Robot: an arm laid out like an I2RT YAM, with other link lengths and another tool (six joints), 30 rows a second.
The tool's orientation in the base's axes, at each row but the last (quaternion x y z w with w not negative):
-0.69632 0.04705 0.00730 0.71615
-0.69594 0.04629 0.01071 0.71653
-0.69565 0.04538 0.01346 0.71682
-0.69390 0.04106 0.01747 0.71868
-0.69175 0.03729 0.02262 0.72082
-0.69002 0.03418 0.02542 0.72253
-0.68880 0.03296 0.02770 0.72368
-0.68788 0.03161 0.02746 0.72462
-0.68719 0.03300 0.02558 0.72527
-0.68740 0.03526 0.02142 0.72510
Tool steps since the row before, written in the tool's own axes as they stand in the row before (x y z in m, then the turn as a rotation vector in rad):
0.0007 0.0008 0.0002 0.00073 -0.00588 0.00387
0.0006 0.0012 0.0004 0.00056 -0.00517 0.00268
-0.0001 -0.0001 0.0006 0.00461 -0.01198 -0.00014
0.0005 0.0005 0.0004 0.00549 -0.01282 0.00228
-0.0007 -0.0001 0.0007 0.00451 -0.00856 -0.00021
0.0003 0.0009 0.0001 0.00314 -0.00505 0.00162
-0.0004 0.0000 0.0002 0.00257 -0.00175 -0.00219
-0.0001 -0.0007 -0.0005 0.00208 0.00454 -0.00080
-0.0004 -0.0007 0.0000 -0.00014 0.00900 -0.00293
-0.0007 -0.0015 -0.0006 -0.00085 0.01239 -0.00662
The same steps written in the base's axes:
0.0006 0.0002 -0.0008 0.00139 0.00364 0.00590
0.0005 0.0004 -0.0012 0.00111 0.00249 0.00518
-0.0001 0.0006 0.0001 0.00557 -0.00072 0.01154
0.0005 0.0004 -0.0005 0.00660 0.00164 0.01239
-0.0007 0.0007 0.0002 0.00521 -0.00065 0.00813
0.0002 0.0001 -0.0009 0.00358 0.00135 0.00484
-0.0004 0.0002 0.0000 0.00269 -0.00229 0.00141
0.0000 -0.0005 0.0007 0.00169 -0.00057 -0.00473
-0.0003 0.0000 0.0007 -0.00092 -0.00244 -0.00910
-0.0006 -0.0007 0.0015 -0.00198 -0.00593 -0.01261

